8 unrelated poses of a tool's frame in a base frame.
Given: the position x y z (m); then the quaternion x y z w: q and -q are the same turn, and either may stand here.
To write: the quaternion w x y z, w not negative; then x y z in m. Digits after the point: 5 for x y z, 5 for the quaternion.
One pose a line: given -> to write
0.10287, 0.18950, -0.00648, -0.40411, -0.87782, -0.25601, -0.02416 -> 0.02416, 0.40411, 0.87782, 0.25601, 0.10287, 0.18950, -0.00648
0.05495, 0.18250, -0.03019, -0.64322, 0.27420, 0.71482, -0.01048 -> 0.01048, 0.64322, -0.27420, -0.71482, 0.05495, 0.18250, -0.03019
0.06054, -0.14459, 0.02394, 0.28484, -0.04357, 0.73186, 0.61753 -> 0.61753, 0.28484, -0.04357, 0.73186, 0.06054, -0.14459, 0.02394
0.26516, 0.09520, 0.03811, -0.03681, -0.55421, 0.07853, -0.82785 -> 0.82785, 0.03681, 0.55421, -0.07853, 0.26516, 0.09520, 0.03811
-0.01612, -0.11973, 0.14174, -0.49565, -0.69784, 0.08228, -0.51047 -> 0.51047, 0.49565, 0.69784, -0.08228, -0.01612, -0.11973, 0.14174
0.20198, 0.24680, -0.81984, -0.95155, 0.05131, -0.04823, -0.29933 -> 0.29933, 0.95155, -0.05131, 0.04823, 0.20198, 0.24680, -0.81984
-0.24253, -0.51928, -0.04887, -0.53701, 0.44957, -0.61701, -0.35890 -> 0.35890, 0.53701, -0.44957, 0.61701, -0.24253, -0.51928, -0.04887
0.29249, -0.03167, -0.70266, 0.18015, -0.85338, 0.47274, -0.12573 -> 0.12573, -0.18015, 0.85338, -0.47274, 0.29249, -0.03167, -0.70266
